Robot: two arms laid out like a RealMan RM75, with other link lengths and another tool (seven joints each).
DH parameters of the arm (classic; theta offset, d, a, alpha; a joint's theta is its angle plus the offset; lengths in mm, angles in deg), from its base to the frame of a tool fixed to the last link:
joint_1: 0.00 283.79 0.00 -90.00
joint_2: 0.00 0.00 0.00 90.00
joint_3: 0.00 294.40 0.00 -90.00
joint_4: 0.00 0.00 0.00 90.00
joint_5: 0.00 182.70 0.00 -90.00
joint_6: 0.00 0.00 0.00 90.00
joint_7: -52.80 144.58 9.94 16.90
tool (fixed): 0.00 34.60 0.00 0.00
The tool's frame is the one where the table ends.
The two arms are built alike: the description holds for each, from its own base.
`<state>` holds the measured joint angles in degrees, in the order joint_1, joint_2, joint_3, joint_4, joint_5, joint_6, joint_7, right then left.
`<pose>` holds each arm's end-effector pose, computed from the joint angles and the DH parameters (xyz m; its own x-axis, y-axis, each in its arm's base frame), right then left.
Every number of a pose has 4 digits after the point.
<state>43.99 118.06 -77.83 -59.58 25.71 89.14 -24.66 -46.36 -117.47 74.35 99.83 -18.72 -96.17 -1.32</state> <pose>0.2574 0.3805 -0.0094 0.8276 -0.0060 0.5612 0.1935 -0.9356 -0.2954 -0.1301 0.4160 0.0907 -0.1227 0.7139 0.6894 0.7628 0.5122 -0.3946</pose>
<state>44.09 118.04 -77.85 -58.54 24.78 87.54 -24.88 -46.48 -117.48 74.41 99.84 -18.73 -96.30 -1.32</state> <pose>0.2614 0.3839 -0.0092 0.8198 -0.0089 0.5725 0.2038 -0.9299 -0.3063 -0.1294 0.4159 0.0903 -0.1210 0.7156 0.6880 0.7629 0.5104 -0.3968</pose>
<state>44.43 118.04 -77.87 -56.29 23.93 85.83 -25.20 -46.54 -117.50 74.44 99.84 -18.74 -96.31 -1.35</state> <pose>0.2677 0.3857 -0.0109 0.8105 -0.0148 0.5855 0.2045 -0.9296 -0.3067 -0.1289 0.4159 0.0901 -0.1205 0.7161 0.6875 0.7635 0.5095 -0.3969</pose>
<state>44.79 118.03 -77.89 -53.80 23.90 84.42 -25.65 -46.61 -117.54 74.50 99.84 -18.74 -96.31 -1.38</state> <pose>0.2732 0.3853 -0.0145 0.8078 -0.0196 0.5892 0.1964 -0.9334 -0.3003 -0.1282 0.4159 0.0896 -0.1197 0.7169 0.6868 0.7642 0.5081 -0.3972</pose>
